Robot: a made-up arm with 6 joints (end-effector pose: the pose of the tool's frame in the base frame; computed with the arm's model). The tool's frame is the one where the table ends.
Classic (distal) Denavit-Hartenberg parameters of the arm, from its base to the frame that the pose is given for. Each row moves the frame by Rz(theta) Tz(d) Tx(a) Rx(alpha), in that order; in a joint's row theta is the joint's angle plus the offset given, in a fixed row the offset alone. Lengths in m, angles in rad.
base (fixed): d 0  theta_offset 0.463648  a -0.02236  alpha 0
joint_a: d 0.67  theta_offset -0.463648  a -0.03  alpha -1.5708
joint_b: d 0  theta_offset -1.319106  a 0.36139  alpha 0
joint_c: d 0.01  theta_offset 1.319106  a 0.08  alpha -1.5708
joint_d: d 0.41  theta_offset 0  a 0.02  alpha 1.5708
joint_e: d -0.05  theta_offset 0  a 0.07  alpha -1.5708
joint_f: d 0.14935  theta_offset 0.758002  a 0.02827  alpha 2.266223
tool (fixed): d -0.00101  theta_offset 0.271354  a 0  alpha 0
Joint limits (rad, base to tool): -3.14..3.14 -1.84..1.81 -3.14..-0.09 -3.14..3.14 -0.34..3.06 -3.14..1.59
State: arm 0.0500 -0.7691 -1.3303 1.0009 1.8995 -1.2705
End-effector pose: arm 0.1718 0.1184 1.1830 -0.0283 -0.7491 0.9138
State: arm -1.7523 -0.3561 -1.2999 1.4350 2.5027 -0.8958
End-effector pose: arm 0.0778 -0.3106 1.0725 0.4328 -0.3503 -0.5034
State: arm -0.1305 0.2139 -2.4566 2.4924 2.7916 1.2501
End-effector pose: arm 0.2878 0.0722 1.2528 -0.1256 0.9002 0.8882
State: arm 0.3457 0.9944 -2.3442 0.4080 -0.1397 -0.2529
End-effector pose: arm 0.8460 0.1931 0.8392 -0.0237 -0.8678 -0.6874
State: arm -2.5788 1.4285 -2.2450 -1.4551 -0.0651 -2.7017
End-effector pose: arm -0.6552 -0.5251 0.3328 -0.9234 0.5733 1.3659
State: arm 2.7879 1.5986 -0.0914 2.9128 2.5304 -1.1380
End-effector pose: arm -0.0381 -0.0908 0.3367 -0.4985 1.0702 0.6093
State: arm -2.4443 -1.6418 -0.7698 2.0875 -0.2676 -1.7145
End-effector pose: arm -0.0697 0.0805 1.1214 1.3165 1.0384 1.8011
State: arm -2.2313 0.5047 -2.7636 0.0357 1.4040 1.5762
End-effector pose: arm -0.4435 -0.4645 1.2078 -0.6858 0.2996 2.1813
